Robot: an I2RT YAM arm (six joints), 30 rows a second.
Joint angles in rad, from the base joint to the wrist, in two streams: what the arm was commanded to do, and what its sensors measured. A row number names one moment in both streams.
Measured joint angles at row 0:
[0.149, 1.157, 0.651, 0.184, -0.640, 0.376]
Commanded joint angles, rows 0 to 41:
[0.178, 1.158, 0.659, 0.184, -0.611, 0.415]
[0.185, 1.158, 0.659, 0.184, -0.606, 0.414]
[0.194, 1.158, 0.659, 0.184, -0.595, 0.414]
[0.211, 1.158, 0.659, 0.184, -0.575, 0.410]
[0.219, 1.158, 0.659, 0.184, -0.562, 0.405]
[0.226, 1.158, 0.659, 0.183, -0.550, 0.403]
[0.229, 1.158, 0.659, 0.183, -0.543, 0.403]
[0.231, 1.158, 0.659, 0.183, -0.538, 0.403]
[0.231, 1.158, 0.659, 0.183, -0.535, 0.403]
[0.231, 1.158, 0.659, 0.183, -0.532, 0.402]
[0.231, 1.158, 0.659, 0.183, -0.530, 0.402]
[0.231, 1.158, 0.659, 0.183, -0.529, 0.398]
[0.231, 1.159, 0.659, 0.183, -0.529, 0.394]
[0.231, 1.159, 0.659, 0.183, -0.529, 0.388]
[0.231, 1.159, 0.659, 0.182, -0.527, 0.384]
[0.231, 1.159, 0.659, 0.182, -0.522, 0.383]
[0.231, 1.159, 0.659, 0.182, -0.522, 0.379]
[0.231, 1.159, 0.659, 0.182, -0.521, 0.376]
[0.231, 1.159, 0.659, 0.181, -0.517, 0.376]
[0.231, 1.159, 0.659, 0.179, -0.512, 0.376]
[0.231, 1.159, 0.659, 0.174, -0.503, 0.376]
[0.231, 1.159, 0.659, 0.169, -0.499, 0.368]
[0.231, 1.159, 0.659, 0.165, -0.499, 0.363]
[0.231, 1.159, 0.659, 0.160, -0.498, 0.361]
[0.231, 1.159, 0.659, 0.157, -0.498, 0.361]
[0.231, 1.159, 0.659, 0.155, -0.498, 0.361]
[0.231, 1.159, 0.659, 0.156, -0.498, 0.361]
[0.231, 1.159, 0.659, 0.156, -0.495, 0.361]
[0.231, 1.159, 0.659, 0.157, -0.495, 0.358]
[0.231, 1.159, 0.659, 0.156, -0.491, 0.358]
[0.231, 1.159, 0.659, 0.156, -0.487, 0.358]
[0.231, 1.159, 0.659, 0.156, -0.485, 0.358]
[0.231, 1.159, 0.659, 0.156, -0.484, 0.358]
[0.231, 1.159, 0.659, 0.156, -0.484, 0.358]
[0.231, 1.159, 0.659, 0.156, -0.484, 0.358]
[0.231, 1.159, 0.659, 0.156, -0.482, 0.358]
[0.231, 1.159, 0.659, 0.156, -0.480, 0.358]
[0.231, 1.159, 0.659, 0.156, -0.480, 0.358]
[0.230, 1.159, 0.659, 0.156, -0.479, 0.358]
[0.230, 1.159, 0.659, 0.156, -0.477, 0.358]
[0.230, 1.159, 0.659, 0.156, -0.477, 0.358]
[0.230, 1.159, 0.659, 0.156, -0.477, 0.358]
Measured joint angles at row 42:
[0.223, 1.158, 0.651, 0.149, -0.438, 0.360]
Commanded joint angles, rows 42 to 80:
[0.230, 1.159, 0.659, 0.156, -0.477, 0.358]
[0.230, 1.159, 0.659, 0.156, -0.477, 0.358]
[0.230, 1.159, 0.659, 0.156, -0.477, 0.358]
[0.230, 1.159, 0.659, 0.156, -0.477, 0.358]
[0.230, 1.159, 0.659, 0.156, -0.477, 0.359]
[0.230, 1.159, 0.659, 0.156, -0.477, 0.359]
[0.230, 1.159, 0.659, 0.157, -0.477, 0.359]
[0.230, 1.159, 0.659, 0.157, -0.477, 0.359]
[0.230, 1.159, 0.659, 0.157, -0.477, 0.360]
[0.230, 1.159, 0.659, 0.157, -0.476, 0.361]
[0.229, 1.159, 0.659, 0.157, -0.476, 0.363]
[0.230, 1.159, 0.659, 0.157, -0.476, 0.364]
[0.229, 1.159, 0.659, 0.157, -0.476, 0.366]
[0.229, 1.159, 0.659, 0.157, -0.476, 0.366]
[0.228, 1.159, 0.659, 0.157, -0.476, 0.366]
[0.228, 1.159, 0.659, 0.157, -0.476, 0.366]
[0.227, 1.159, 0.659, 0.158, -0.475, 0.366]
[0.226, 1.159, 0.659, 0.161, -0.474, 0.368]
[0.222, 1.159, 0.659, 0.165, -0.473, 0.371]
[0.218, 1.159, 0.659, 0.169, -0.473, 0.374]
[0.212, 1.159, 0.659, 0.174, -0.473, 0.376]
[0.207, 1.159, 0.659, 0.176, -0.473, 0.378]
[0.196, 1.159, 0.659, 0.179, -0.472, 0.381]
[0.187, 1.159, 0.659, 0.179, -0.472, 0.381]
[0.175, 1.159, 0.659, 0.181, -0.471, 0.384]
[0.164, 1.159, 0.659, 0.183, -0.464, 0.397]
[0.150, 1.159, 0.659, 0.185, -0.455, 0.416]
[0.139, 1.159, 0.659, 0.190, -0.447, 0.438]
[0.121, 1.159, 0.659, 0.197, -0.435, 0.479]
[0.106, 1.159, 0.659, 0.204, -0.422, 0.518]
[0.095, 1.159, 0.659, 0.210, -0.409, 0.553]
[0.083, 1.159, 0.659, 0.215, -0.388, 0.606]
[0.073, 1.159, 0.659, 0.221, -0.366, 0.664]
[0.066, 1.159, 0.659, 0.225, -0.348, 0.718]
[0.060, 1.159, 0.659, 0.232, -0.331, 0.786]
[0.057, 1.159, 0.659, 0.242, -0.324, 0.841]
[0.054, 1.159, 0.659, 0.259, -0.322, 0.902]
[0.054, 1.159, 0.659, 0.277, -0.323, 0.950]
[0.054, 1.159, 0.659, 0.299, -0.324, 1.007]
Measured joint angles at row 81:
[0.057, 1.168, 0.655, 0.259, -0.352, 0.776]
